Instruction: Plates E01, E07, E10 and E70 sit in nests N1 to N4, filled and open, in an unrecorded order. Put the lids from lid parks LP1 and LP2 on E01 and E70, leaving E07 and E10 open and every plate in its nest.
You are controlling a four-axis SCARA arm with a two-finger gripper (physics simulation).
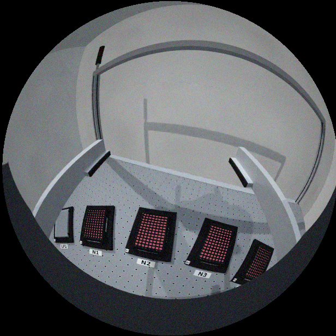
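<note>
My gripper [168, 147] is open and empty, its two fingers wide apart above and beyond the row of nests. Four plates with red wells sit without lids: one plate [95, 223] in nest N1, one plate [151, 231] in nest N2, one plate [215, 243] in nest N3, and one plate [258, 262] in the nest at the far right, whose label is hidden. The plates' own names cannot be read. A grey lid [62, 224] lies on the lid park labelled LP2 at the far left, partly hidden by the left finger. Lid park LP1 does not show.
The perforated deck [125, 275] carries the nests in a row. A raised edge [165, 171] runs along its back. Behind it stands a tall frame with a top bar [190, 45] and a left post [96, 107], with a dark red-black piece [100, 55] above the post.
</note>
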